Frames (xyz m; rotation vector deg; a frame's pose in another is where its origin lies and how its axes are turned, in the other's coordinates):
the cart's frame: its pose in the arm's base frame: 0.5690 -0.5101 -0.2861 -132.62 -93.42 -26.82
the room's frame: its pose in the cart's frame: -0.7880 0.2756 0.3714 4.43 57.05 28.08
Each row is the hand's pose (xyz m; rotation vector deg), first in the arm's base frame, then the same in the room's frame.
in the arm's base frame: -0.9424 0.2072 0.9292 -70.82 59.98 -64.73
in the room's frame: 0.8466 -2.6563 0.1129 -18.74 54.35 60.91
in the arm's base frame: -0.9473 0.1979 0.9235 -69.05 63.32 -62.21
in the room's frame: 0.8400 -2.6530 0.1035 -18.73 55.45 64.68
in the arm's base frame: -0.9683 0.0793 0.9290 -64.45 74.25 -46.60
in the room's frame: 0.8439 -2.6133 -0.0102 -16.99 54.25 82.26
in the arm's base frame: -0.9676 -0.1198 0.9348 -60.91 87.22 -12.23
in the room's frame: 0.8640 -2.5179 -0.1840 -13.49 40.08 113.91
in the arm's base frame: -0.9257 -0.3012 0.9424 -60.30 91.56 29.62
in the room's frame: 0.9035 -2.4009 -0.3235 -9.25 9.98 143.22
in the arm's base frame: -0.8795 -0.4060 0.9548 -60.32 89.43 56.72
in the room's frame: 0.9435 -2.3201 -0.3952 -6.69 -15.32 156.70
